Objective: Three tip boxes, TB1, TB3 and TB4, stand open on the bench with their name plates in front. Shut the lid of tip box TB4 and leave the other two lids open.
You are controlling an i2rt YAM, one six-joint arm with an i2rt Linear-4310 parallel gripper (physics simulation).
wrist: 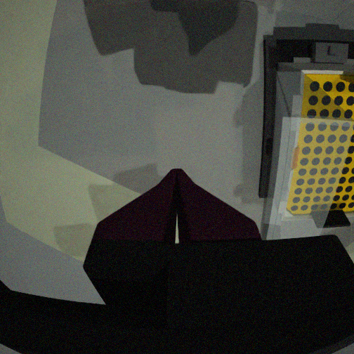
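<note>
One tip box shows at the right edge of the wrist view, cut off by the frame. It has a yellow tip rack (321, 94) with rows of dark holes, a dark outer frame (268, 105) and a grey latch-like block (330, 52) at its top. A clear, see-through panel (284, 170) overlaps the lower part of the rack. No name plate shows, so I cannot tell which box this is. My gripper (176, 177) is shut and empty, to the left of the box and apart from it in the view. The other two tip boxes do not show.
The grey bench top (200, 125) lies beneath and ahead of the fingers. Dark shadows fall on it at the upper middle, and fainter ones lie left of the fingers. A pale yellow-green band (20, 130) runs down the left side.
</note>
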